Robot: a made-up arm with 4 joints. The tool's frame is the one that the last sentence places.
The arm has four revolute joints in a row. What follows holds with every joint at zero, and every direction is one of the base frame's. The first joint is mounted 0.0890 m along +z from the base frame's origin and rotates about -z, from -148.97 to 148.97 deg. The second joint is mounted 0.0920 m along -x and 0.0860 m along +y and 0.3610 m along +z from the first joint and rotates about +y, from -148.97 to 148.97 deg. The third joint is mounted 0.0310 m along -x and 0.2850 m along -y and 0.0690 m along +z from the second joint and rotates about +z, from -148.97 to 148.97 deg. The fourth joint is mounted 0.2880 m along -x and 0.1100 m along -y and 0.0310 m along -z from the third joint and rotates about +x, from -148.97 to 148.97 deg. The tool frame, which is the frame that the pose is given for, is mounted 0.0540 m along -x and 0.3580 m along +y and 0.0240 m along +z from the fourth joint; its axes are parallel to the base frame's.
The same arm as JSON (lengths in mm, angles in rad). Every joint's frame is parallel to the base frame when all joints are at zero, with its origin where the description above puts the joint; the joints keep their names.
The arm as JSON. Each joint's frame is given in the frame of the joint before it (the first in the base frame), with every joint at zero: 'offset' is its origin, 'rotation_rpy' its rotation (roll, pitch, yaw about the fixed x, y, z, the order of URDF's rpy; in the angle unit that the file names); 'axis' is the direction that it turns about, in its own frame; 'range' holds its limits. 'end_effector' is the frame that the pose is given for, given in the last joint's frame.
{"length_unit": "mm", "angle_unit": "rad", "chain": [
  {"id": "joint 1", "offset": [0.0, 0.0, 89.0], "rotation_rpy": [0.0, 0.0, 0.0], "axis": [0.0, 0.0, -1.0], "range": [-2.6, 2.6]},
  {"id": "joint 2", "offset": [-92.0, 86.0, 361.0], "rotation_rpy": [0.0, 0.0, 0.0], "axis": [0.0, 1.0, 0.0], "range": [-2.6, 2.6]},
  {"id": "joint 3", "offset": [-31.0, -285.0, 69.0], "rotation_rpy": [0.0, 0.0, 0.0], "axis": [0.0, 0.0, 1.0], "range": [-2.6, 2.6]},
  {"id": "joint 4", "offset": [-288.0, -110.0, -31.0], "rotation_rpy": [0.0, 0.0, 0.0], "axis": [1.0, 0.0, 0.0], "range": [-2.6, 2.6]}
], "end_effector": {"offset": [-54.0, 358.0, 24.0], "rotation_rpy": [0.0, 0.0, 0.0]}}

